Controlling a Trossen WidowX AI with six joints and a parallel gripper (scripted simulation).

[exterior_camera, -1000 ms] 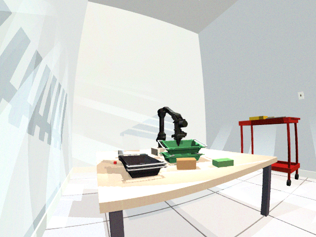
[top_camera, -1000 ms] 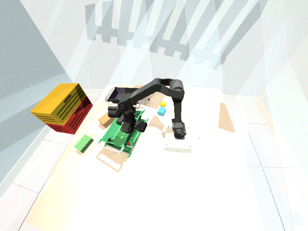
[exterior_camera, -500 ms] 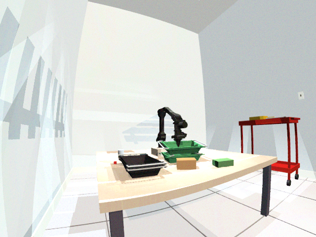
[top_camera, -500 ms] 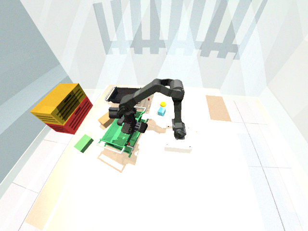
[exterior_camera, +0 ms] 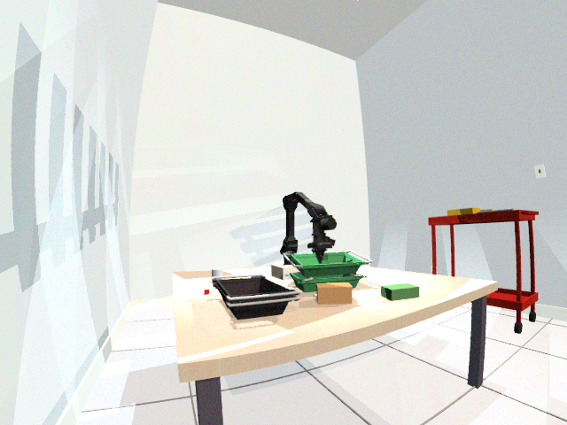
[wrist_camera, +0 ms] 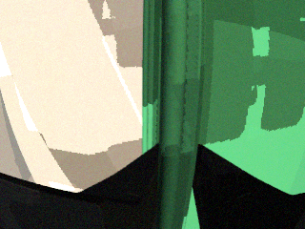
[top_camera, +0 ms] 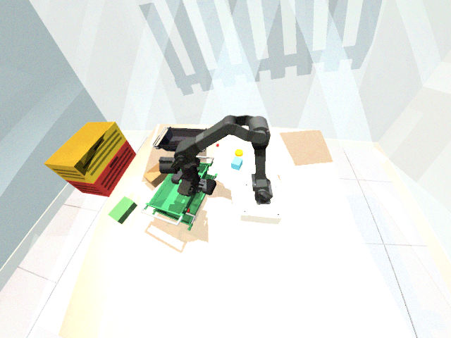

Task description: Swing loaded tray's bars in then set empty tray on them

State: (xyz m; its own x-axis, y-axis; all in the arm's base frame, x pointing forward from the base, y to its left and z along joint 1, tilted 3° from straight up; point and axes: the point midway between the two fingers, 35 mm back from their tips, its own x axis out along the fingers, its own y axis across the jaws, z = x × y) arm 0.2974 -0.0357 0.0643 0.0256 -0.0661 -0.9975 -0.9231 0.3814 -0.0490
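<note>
The green tray lies 8 cm ahead of my gripper tip, 3 cm to the right of it and 2 cm above it. Round my gripper tip: yellow piece: 33 cm to the right, 23 cm behind, 9 cm below; then tan box: 26 cm ahead, 18 cm to the right, 7 cm below; then cyan block: 23 cm to the right, 20 cm behind, 8 cm below.
</note>
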